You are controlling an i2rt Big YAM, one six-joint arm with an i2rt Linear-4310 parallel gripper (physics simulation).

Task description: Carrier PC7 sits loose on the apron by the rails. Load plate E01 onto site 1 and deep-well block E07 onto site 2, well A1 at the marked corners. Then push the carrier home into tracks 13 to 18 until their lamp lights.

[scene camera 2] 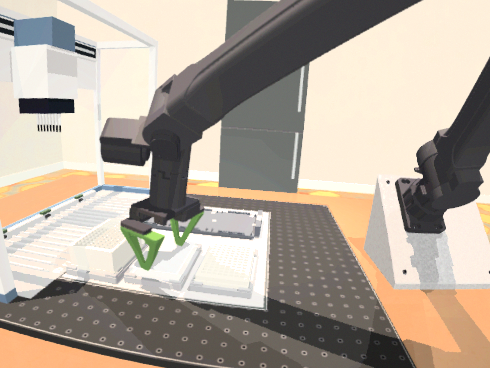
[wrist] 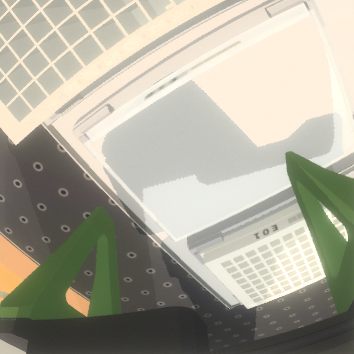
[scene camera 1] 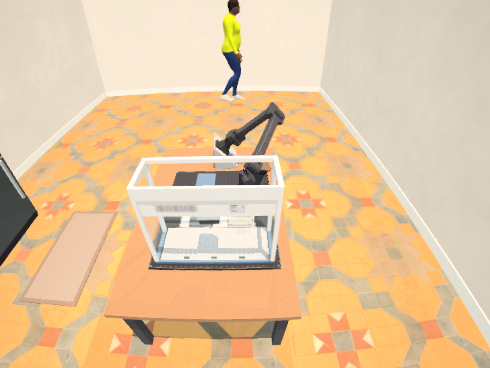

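Pixels of known places: gripper, fingertip midpoint: point(scene camera 2: 163, 256) point(wrist: 193, 188); arm's base at its link origin: point(scene camera 2: 417, 206) point(scene camera 1: 221, 148).
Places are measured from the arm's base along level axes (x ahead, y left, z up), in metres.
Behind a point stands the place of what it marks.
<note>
My gripper point(scene camera 2: 164, 256) @(y 0.119, x 0.494, z -0.080 m) point(wrist: 193, 188) @(y 0.119, x 0.494, z -0.080 m) is open and empty, with green fingers low over a flat-topped pale plate point(scene camera 2: 172, 266) @(y 0.134, x 0.475, z -0.089 m) point(wrist: 225, 120) @(y 0.088, x 0.512, z -0.089 m). Whether the fingertips touch it I cannot tell. Plate E01 point(scene camera 2: 225, 266) @(y 0.117, x 0.388, z -0.091 m) point(wrist: 280, 257) @(y 0.109, x 0.397, z -0.092 m), a pale gridded plate with its label showing in the wrist view, sits beside it on the robot-base side. A tall cream deep-well block point(scene camera 2: 102, 247) @(y 0.137, x 0.595, z -0.066 m) point(wrist: 55, 37) @(y 0.119, x 0.588, z -0.079 m) stands on the other side; its label is not readable. The grey carrier point(scene camera 2: 232, 223) @(y -0.104, x 0.392, z -0.105 m) lies behind the plates, partly hidden by the gripper; its sites show no plates in the visible part. The gripper's fingers are hidden in scene camera 1.
Pale ribbed tracks point(scene camera 2: 30, 257) @(y 0.121, x 0.763, z -0.116 m) point(scene camera 1: 185, 242) run under the white instrument frame point(scene camera 1: 205, 194) @(y -0.054, x 0.891, z 0.335 m). A pipetting head point(scene camera 2: 47, 75) @(y -0.004, x 0.782, z 0.225 m) hangs over them. A black perforated board point(scene camera 2: 320, 260) @(y 0.034, x 0.204, z -0.115 m) surrounds the white apron. The arm's white wedge base point(scene camera 2: 385, 245) @(y 0.044, x 0.080, z -0.071 m) stands beyond it. A person point(scene camera 1: 231, 37) is at the far wall.
</note>
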